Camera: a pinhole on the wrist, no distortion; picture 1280 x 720 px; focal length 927.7 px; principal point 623.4 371.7 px. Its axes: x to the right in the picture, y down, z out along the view. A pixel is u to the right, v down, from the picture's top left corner.
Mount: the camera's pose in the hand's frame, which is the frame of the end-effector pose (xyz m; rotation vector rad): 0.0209 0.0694 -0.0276 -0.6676 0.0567 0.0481
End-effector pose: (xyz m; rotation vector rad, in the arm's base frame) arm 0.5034 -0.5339 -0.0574 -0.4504 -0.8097 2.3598
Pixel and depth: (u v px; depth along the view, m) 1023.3 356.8 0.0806
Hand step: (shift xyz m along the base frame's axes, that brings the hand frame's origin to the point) -0.1122 -0.0537 -0.0579
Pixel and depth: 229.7 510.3 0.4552
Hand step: -0.1943 -0.4874 -0.0107
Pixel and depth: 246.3 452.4 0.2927
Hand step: -0.1405 -0.3118 -0.0146
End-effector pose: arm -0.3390 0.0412 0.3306 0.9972 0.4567 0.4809
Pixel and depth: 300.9 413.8 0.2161
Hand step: 0.0064 -0.0268 0.2549
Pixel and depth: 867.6 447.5 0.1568
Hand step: 0.0714 0.0625 0.1850
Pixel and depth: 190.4 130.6 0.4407
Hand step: 0.0565 -0.2524 0.4267
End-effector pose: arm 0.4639 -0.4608 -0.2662 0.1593 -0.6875 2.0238
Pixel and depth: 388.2 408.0 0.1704
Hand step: -0.1570 -0.1364 0.0087
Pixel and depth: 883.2 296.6 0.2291
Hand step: -0.2410 -0.0887 0.0879
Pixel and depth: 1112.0 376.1 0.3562
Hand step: -0.4025 -0.0721 0.1617
